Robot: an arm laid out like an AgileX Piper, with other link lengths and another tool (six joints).
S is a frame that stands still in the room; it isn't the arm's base.
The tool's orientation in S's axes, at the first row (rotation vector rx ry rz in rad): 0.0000 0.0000 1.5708
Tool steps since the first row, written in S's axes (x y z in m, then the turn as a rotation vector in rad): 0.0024 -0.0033 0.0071 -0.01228 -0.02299 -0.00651; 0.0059 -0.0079 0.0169 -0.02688 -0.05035 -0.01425; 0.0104 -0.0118 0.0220 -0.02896 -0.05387 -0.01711; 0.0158 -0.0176 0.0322 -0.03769 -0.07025 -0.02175
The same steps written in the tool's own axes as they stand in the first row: -0.0033 -0.0024 0.0071 -0.02299 0.01228 -0.00651; -0.0079 -0.0059 0.0169 -0.05035 0.02688 -0.01425; -0.0118 -0.0104 0.0220 -0.05387 0.02896 -0.01711; -0.0176 -0.0158 0.0322 -0.07025 0.03769 -0.02175
